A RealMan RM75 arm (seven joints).
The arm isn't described. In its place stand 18 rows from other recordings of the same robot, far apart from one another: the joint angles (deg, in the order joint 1, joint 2, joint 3, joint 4, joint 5, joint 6, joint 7), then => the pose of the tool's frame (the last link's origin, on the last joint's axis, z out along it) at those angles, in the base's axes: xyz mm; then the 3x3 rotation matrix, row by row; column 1 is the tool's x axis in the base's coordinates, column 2 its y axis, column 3 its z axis.
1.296 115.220 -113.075 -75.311 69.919 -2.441 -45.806 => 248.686, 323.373, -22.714; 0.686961, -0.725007, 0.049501; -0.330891, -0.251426, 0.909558; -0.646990, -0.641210, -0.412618
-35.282 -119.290 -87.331 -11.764 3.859 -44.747 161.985 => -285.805, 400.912, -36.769; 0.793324, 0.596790, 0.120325; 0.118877, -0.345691, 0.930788; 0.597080, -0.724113, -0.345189
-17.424 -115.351 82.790 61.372 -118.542 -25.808 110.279 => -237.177, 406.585, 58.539; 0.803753, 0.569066, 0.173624; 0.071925, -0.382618, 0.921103; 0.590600, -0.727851, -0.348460
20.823 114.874 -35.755 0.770 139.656 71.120 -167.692 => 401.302, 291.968, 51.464; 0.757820, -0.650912, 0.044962; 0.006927, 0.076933, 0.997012; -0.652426, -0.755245, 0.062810
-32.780 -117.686 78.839 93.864 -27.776 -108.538 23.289 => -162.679, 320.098, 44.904; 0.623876, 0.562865, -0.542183; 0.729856, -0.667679, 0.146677; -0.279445, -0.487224, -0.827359
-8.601 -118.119 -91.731 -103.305 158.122 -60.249 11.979 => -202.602, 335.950, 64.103; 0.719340, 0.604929, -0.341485; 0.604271, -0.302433, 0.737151; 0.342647, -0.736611, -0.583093
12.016 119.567 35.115 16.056 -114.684 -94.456 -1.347 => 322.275, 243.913, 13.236; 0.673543, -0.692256, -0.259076; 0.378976, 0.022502, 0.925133; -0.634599, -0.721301, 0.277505
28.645 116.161 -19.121 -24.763 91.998 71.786 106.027 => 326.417, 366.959, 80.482; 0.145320, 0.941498, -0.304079; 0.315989, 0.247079, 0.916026; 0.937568, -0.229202, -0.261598
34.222 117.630 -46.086 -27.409 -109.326 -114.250 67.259 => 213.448, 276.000, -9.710; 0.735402, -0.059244, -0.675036; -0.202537, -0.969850, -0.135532; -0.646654, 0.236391, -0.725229
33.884 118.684 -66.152 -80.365 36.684 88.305 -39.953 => 177.776, 372.708, 44.868; 0.777834, -0.570534, 0.263563; -0.628211, -0.693794, 0.352139; -0.018048, -0.439479, -0.898072
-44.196 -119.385 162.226 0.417 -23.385 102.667 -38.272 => -168.421, 293.282, -65.440; 0.530712, 0.047391, 0.846226; -0.025993, -0.997056, 0.072139; 0.847153, -0.060281, -0.527918
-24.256 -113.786 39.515 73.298 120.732 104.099 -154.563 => -249.688, 316.699, 123.300; 0.199939, 0.971146, 0.130001; 0.892602, -0.235252, 0.384601; 0.404087, 0.039142, -0.913883
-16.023 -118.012 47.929 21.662 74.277 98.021 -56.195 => -293.857, 261.950, 16.835; 0.471675, 0.572710, 0.670467; 0.057421, -0.778699, 0.624765; 0.879901, -0.256187, -0.400178
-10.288 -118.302 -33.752 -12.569 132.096 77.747 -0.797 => -348.605, 233.066, -37.110; 0.791765, 0.577935, 0.197735; -0.050129, -0.261146, 0.963997; 0.608766, -0.773171, -0.177794
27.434 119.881 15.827 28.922 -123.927 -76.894 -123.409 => 191.344, 282.588, -101.520; 0.130264, 0.763146, -0.632961; 0.437712, 0.528556, 0.727349; 0.889629, -0.371802, -0.265187
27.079 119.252 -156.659 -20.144 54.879 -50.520 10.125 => 284.344, 312.046, -112.033; 0.728605, -0.661180, -0.178818; -0.233635, -0.485326, 0.842540; -0.643856, -0.572100, -0.508086
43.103 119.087 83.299 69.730 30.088 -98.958 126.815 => 163.016, 322.521, -47.157; 0.742581, -0.111240, 0.660454; -0.093255, -0.993678, -0.062515; 0.663232, -0.015168, -0.748260
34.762 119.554 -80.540 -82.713 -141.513 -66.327 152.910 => 114.680, 399.261, 12.651; 0.827877, -0.549827, 0.110953; -0.509113, -0.653555, 0.560062; -0.235423, -0.520150, -0.820987
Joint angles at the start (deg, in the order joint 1, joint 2, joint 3, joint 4, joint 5, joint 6, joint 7):
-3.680 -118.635 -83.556 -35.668 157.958 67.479 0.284
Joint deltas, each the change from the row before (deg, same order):
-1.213 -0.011 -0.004 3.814 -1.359 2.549 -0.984
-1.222 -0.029 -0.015 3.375 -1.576 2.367 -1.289
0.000 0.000 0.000 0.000 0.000 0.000 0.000
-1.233 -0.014 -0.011 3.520 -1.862 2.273 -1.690
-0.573 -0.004 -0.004 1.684 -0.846 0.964 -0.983
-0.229 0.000 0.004 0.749 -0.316 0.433 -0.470
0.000 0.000 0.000 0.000 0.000 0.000 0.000
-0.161 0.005 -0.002 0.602 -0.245 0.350 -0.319
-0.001 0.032 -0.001 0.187 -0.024 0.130 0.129
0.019 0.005 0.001 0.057 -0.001 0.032 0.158
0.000 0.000 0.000 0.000 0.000 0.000 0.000
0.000 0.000 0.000 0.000 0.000 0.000 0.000
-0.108 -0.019 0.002 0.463 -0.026 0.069 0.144
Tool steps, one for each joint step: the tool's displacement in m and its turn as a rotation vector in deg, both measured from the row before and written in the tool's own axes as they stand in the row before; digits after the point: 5 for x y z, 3 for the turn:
-0.00477 -0.00469 -0.00452 1.071 -0.077 -0.487
-0.00308 -0.00454 -0.00314 1.220 0.207 -0.908
0.00000 0.00000 0.00000 0.000 0.000 0.000
-0.00305 -0.00577 -0.00353 1.500 0.077 -1.176
-0.00151 -0.00287 -0.00176 0.689 -0.068 -0.661
-0.00065 -0.00126 -0.00093 0.258 -0.042 -0.291
0.00000 0.00000 0.00000 0.000 0.000 0.000
-0.00051 -0.00116 -0.00088 0.217 -0.042 -0.155
-0.00011 -0.00067 -0.00049 0.041 -0.019 0.239
-0.00009 -0.00024 -0.00028 0.019 -0.029 0.195
0.00000 0.00000 0.00000 0.000 0.000 0.000
0.00000 0.00000 0.00000 0.000 0.000 0.000
-0.00099 -0.00045 -0.00084 0.038 -0.265 0.294

